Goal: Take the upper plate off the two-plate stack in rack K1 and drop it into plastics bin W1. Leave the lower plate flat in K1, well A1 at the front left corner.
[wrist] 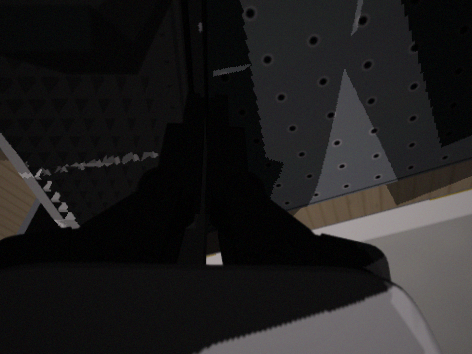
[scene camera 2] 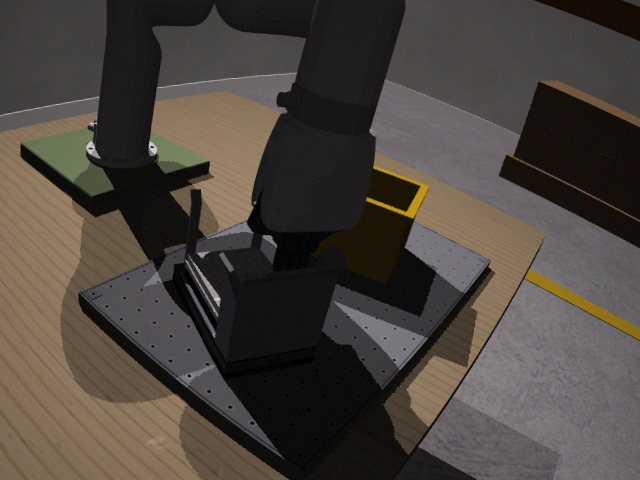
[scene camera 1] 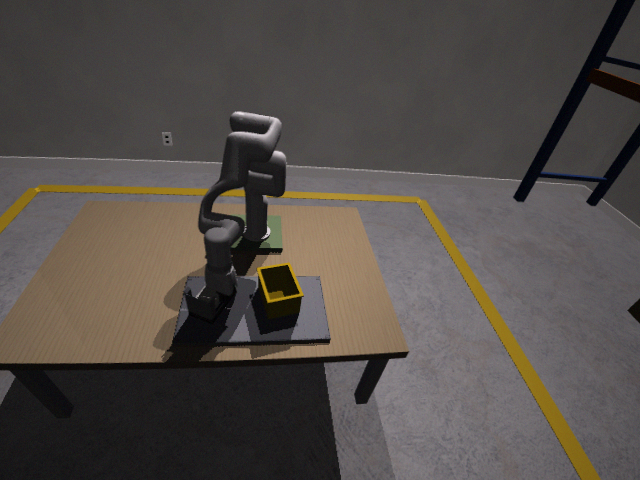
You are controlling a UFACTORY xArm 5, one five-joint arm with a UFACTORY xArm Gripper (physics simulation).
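Where they show: gripper, fingertip midpoint: (wrist: 206,122) (scene camera 1: 224,299); arm's base, link origin: (scene camera 2: 121,153) (scene camera 1: 256,232).
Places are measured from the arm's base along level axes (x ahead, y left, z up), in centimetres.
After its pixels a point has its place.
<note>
Rack K1 (scene camera 1: 203,308) {y -18.8, x 47.8, z 6.5 cm} (scene camera 2: 281,312) {y -20.8, x 46.7, z 6.5 cm} is a black holder with upright walls on the grey pegboard. The dark plate stack (scene camera 2: 242,260) {y -14.1, x 37.5, z 4.3 cm} (wrist: 90,115) {y -16.1, x 39.3, z 4.5 cm} lies in it, with pale edges one above the other at its open side in scene camera 2. Most of the lower plate is hidden, and well A1 cannot be made out. My gripper (wrist: 206,122) {y -12.5, x 42.2, z 3.9 cm} is shut and empty, pointing down at the side of the rack nearer the bin, beside the plates. Its tips are partly hidden by the rack wall in scene camera 2. Yellow plastics bin W1 (scene camera 1: 281,308) {y 7.3, x 47.4, z 4.0 cm} (scene camera 2: 369,245) {y 2.1, x 44.8, z 3.7 cm} stands open-topped beside the rack.
The perforated grey board (scene camera 1: 310,325) {y 17.4, x 52.1, z -0.7 cm} (scene camera 2: 129,310) {y -24.8, x 31.6, z -0.7 cm} (wrist: 292,107) {y -9.1, x 46.3, z -0.7 cm} carries the rack and bin on the wooden table (scene camera 1: 118,289) {y -52.4, x 30.4, z -1.9 cm} (scene camera 2: 31,361) {y -36.9, x 30.1, z -1.9 cm}. The arm base stands on a green block (scene camera 1: 275,235) {y 8.5, x 2.1, z 0.0 cm} (scene camera 2: 56,160) {y -11.1, x -3.9, z 0.0 cm} behind. A rack post (scene camera 2: 194,222) {y -17.6, x 33.3, z 8.0 cm} rises high at one corner.
</note>
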